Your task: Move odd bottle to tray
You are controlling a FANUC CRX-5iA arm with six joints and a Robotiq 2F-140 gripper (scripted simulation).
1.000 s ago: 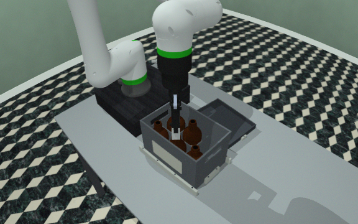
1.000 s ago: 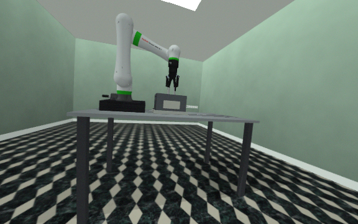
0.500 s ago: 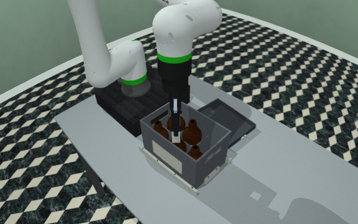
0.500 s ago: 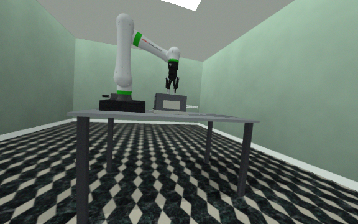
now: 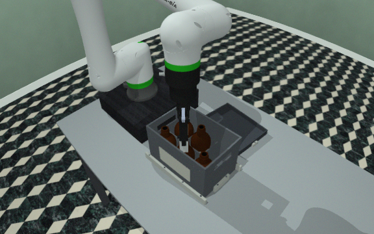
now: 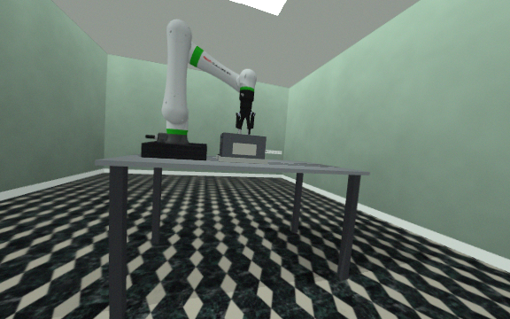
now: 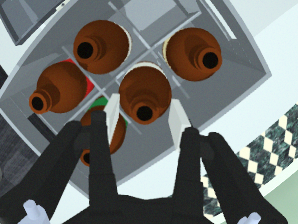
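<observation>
Right now the brown bottle is 90 mm below my hand. Also, from my hand: glass bottle 100 mm behind, 90 mm below, 70 mm to the left; then crate 90 mm below, 40 mm to the left, 10 mm behind; then dark grey tray 300 mm to the left, 160 mm below, 60 mm behind.
</observation>
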